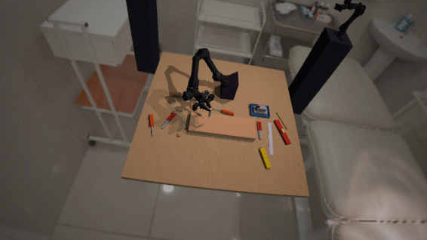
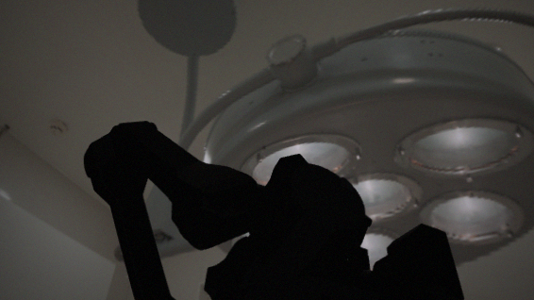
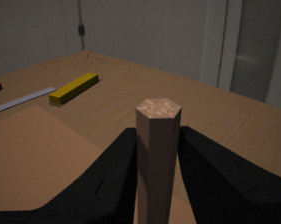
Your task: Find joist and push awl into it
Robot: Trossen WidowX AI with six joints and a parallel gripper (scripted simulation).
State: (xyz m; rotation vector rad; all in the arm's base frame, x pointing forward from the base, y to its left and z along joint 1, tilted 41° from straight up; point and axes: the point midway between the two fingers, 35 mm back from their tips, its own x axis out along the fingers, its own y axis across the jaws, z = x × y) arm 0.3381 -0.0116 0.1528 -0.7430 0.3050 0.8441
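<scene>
Now: the brown-handled awl 6 cm below my gripper tip. Also, from my gripper tip: green light: 39 cm to the left, 25 cm behind, 13 cm below; then blue tray: 42 cm to the left, 25 cm behind, 18 cm below; then stud finder: 40 cm to the left, 25 cm behind, 15 cm below.
</scene>
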